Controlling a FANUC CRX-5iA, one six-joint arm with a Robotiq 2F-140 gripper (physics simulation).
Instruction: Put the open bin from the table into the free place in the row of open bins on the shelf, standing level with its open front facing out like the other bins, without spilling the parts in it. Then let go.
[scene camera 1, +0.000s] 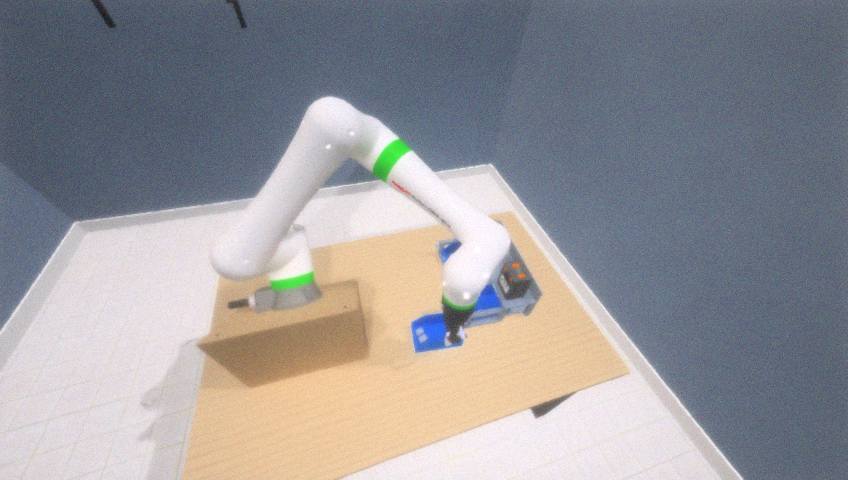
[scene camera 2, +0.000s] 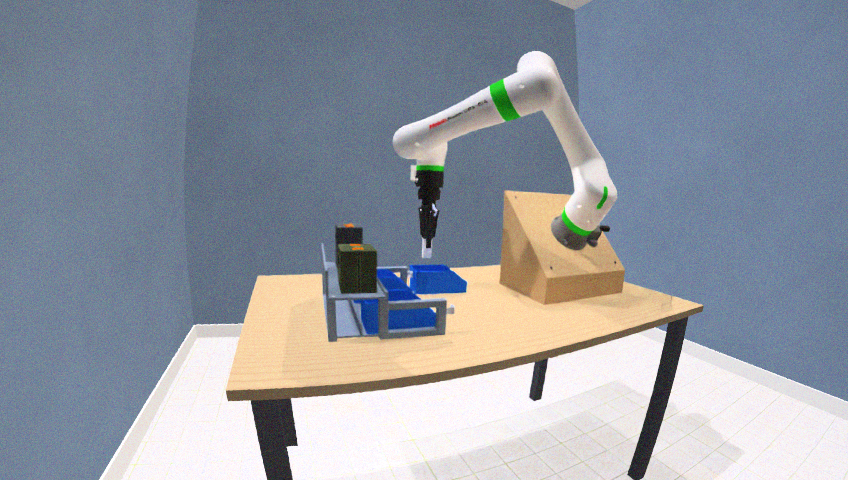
Labels:
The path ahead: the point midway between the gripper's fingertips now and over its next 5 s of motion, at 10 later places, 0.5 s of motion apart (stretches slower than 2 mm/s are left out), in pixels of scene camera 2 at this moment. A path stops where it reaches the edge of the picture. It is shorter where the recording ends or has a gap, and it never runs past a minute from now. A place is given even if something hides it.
My gripper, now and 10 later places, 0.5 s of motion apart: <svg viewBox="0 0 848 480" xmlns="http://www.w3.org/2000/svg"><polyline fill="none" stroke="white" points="426,257 439,246 440,241 440,256 438,270 438,276 438,280 438,281 438,283 438,283 438,283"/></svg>

